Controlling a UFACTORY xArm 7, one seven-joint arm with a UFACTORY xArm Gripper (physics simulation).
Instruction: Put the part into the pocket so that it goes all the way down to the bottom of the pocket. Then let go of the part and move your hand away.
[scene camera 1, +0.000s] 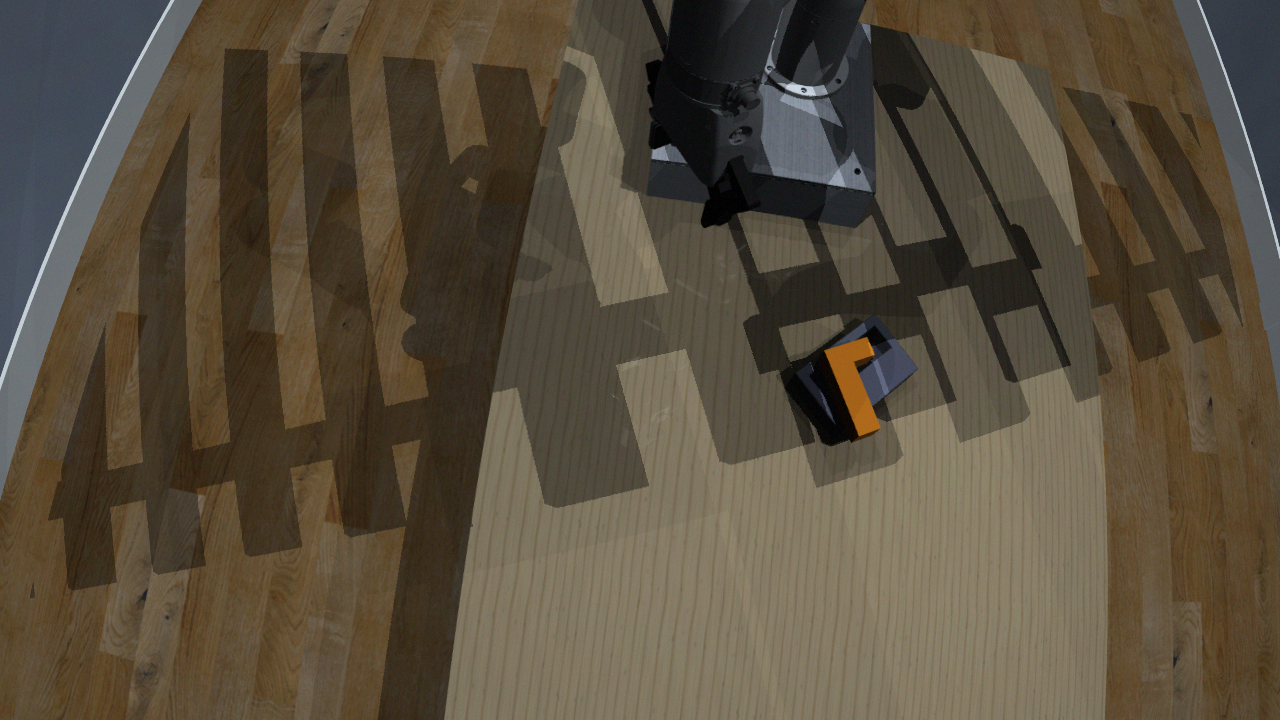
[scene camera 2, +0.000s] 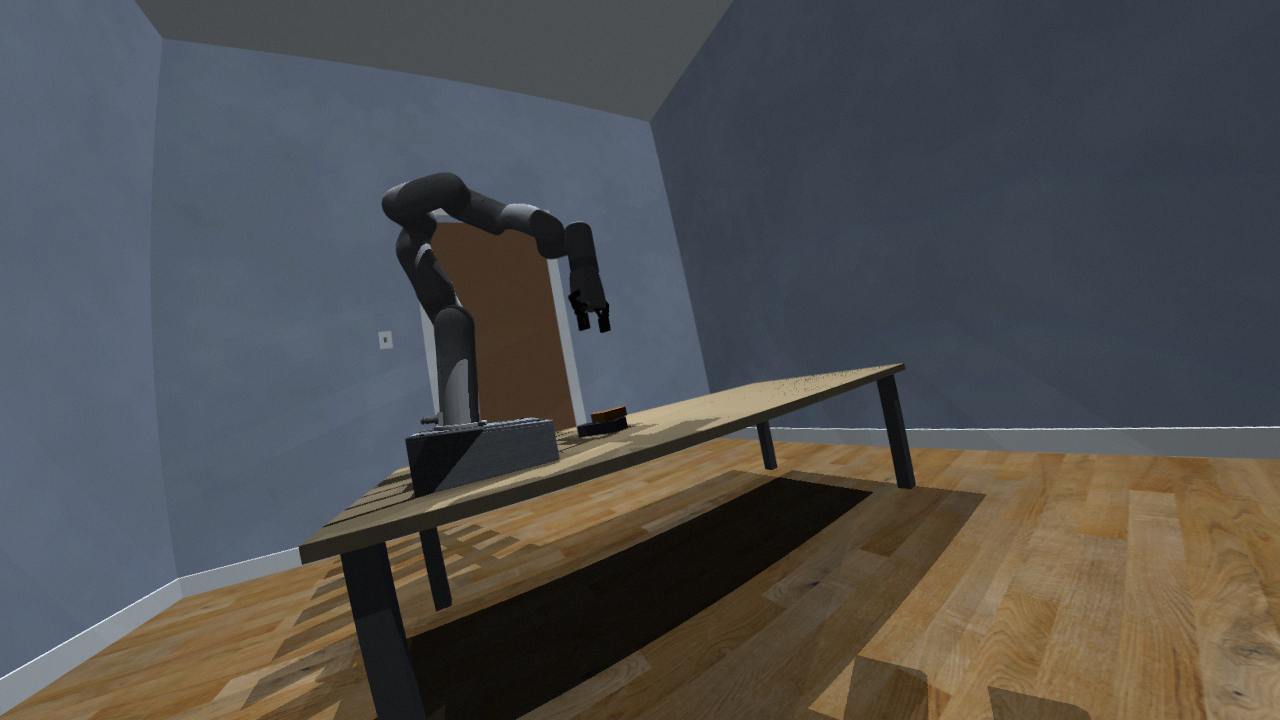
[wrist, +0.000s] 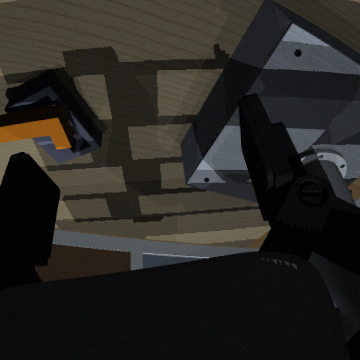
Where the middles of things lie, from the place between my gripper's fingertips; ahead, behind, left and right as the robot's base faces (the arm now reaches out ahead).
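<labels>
The pocket block (scene camera 1: 890, 366) is 6 cm ahead of my hand, 25 cm to the left of it and 27 cm below it. As for the orange L-shaped part (scene camera 1: 838, 364), my hand is 9 cm short of it, and also 23 cm to the right of the part and 24 cm above it.
</labels>
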